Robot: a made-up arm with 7 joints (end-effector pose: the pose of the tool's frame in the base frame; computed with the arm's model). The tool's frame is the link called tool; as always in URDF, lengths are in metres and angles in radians.
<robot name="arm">
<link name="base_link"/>
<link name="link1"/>
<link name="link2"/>
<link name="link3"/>
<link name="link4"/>
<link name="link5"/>
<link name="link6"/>
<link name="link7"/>
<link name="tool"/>
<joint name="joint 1" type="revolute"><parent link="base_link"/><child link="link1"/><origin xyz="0 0.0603 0" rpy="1.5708 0 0"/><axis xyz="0 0 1"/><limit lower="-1.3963" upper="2"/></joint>
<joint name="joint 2" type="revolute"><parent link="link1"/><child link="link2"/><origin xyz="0 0 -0.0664" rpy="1.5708 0 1.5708"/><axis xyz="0 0 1"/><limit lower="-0.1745" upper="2"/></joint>
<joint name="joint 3" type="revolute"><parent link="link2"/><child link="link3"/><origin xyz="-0.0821 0 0" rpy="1.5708 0 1.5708"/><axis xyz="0 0 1"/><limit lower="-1.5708" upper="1.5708"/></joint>
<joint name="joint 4" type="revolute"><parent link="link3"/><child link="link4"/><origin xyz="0 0 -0.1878" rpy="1.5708 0 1.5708"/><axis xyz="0 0 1"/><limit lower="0" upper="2.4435"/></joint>
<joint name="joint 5" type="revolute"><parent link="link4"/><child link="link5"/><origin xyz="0 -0.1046 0" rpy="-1.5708 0 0"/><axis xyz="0 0 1"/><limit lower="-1.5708" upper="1.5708"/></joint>
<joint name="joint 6" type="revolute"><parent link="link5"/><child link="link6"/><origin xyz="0 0 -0.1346" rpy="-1.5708 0 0"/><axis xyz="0 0 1"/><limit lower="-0.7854" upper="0.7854"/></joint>
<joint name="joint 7" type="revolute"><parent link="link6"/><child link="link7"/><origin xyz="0 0 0" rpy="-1.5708 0 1.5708"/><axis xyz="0 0 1"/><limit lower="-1.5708" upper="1.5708"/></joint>
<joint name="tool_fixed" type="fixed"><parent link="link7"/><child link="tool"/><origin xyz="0 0 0" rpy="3.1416 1.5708 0"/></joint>
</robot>
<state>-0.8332 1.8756 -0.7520 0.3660 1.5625 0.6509 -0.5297</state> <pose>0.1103 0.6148 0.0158 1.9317 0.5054 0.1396</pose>
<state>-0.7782 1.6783 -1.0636 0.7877 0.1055 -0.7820 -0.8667</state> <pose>-0.0117 0.5787 -0.1292 0.6003 -0.4583 -1.5389</pose>
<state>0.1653 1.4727 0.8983 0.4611 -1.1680 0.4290 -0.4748</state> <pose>0.0596 0.6166 0.0459 2.3672 0.2328 0.1136</pose>
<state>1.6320 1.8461 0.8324 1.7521 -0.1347 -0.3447 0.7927</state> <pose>-0.2384 0.2976 0.1441 -2.6946 1.1562 0.1988</pose>
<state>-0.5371 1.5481 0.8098 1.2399 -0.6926 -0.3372 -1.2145</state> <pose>0.2138 0.4779 0.0541 -2.1683 1.7491 0.9381</pose>
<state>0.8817 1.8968 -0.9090 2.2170 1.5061 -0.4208 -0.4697</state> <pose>0.1537 0.2942 0.0255 0.0872 -1.9304 -0.0439</pose>
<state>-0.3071 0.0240 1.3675 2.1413 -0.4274 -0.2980 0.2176</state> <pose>-0.0024 0.3272 -0.1419 1.6277 -1.3172 -0.1557</pose>
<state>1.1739 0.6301 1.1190 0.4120 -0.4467 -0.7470 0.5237</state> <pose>0.3338 0.4845 -0.0946 0.7015 -2.2652 0.3132</pose>
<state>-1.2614 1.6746 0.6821 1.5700 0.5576 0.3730 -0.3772</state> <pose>0.2261 0.3797 -0.1227 0.9927 -0.7662 -0.7956</pose>
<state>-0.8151 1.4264 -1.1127 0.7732 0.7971 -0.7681 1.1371</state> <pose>-0.1034 0.5416 -0.1990 -0.8949 0.4185 -0.8486</pose>
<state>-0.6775 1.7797 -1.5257 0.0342 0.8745 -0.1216 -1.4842</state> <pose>0.0614 0.6263 0.0758 -2.4389 0.0708 1.9284</pose>
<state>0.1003 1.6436 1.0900 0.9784 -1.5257 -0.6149 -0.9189</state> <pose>0.0708 0.5163 0.2130 -2.5307 0.6692 1.1182</pose>
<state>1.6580 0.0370 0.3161 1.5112 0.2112 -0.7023 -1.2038</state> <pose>0.2604 0.2114 0.2506 0.6432 1.7384 -1.7778</pose>
